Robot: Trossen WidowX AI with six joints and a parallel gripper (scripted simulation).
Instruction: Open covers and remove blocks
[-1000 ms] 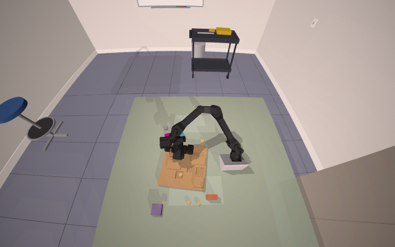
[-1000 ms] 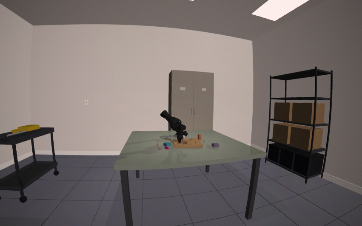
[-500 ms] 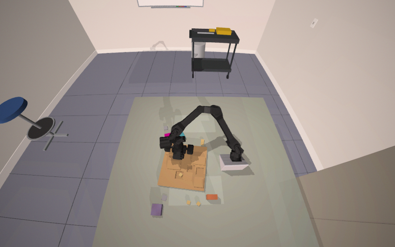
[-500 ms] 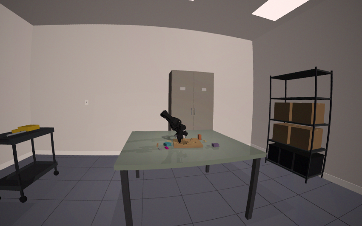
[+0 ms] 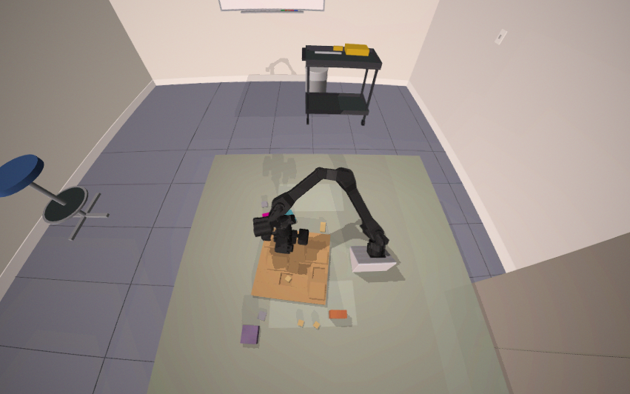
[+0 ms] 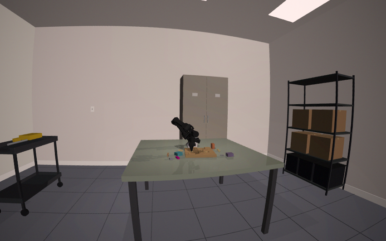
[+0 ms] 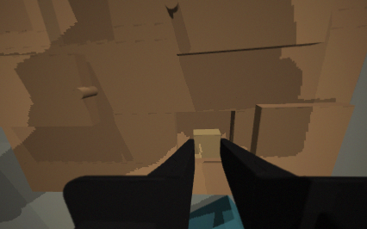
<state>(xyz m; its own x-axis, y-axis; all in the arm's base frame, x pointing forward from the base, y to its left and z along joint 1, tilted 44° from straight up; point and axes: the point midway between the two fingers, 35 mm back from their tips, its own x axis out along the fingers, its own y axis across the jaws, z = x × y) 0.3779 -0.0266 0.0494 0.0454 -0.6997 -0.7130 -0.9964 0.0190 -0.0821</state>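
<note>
Now: gripper tip 1 cm short of the teal block, 13 cm to the left of it and 2 cm above it. Also, from my gripper tip: orange stick (2 cm ahead, 23 cm to the right, 2 cm below); then orange block (22 cm behind, 28 cm to the left, 1 cm below); then magenta bar (11 cm ahead, 15 cm to the right, 3 cm below).
</note>
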